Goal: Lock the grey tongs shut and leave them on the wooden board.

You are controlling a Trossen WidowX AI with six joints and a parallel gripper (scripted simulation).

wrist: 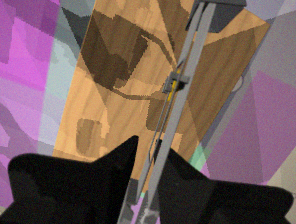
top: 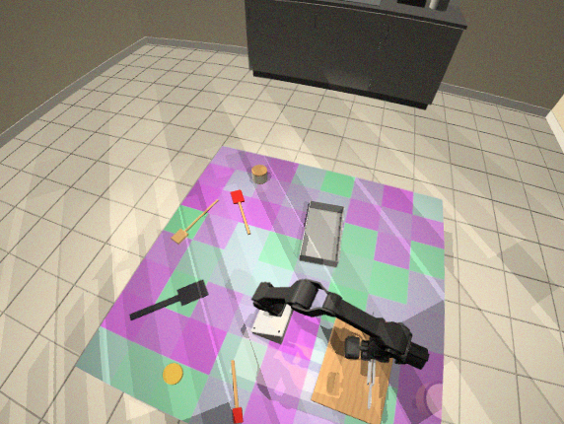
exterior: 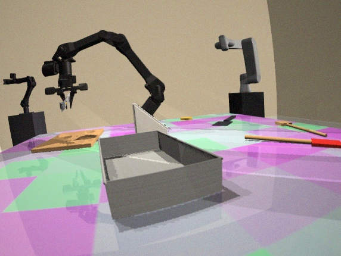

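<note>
My gripper tip is 13 cm above the wooden board. Round my gripper tip: grey roasting tin (47 cm ahead, 29 cm to the left, 11 cm below); red spatula (72 cm to the left, 47 cm ahead, 13 cm below); black spatula (75 cm to the left, 14 cm below, 6 cm behind).
</note>
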